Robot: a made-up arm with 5 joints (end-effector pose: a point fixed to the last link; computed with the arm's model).
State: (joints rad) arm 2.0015 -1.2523 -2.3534 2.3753 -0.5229
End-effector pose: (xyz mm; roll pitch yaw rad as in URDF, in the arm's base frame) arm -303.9 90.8 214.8 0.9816 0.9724 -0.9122
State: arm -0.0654 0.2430 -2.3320 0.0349 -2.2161
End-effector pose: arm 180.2 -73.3 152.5 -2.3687 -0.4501 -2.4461
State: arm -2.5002 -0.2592 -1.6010 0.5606 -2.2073
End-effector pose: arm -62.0 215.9 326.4 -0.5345 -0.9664 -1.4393
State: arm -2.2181 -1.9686 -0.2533 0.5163 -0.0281
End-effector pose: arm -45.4 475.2 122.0 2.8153 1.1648 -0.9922
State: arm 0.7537 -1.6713 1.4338 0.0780 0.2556
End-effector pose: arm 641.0 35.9 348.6 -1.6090 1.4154 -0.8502
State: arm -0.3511 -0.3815 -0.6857 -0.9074 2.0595
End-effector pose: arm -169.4 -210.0 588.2 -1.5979 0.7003 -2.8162
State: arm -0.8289 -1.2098 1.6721 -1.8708 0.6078
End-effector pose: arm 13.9 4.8 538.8 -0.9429 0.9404 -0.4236
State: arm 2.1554 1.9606 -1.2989 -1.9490 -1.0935
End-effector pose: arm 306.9 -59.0 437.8 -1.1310 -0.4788 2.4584
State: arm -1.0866 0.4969 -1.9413 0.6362 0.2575
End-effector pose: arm 181.4 -176.1 -122.5 1.3304 -0.2475 1.0176
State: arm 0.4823 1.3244 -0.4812 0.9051 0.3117
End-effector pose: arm -649.0 105.3 192.9 0.7374 -1.2658 -1.6787
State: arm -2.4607 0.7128 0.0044 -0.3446 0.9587
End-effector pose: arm 498.0 -225.4 287.9 0.7618 -0.1700 1.5615
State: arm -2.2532 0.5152 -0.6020 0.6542 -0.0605
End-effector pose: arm 481.5 -41.4 539.3 -0.0862 -0.5110 2.3225
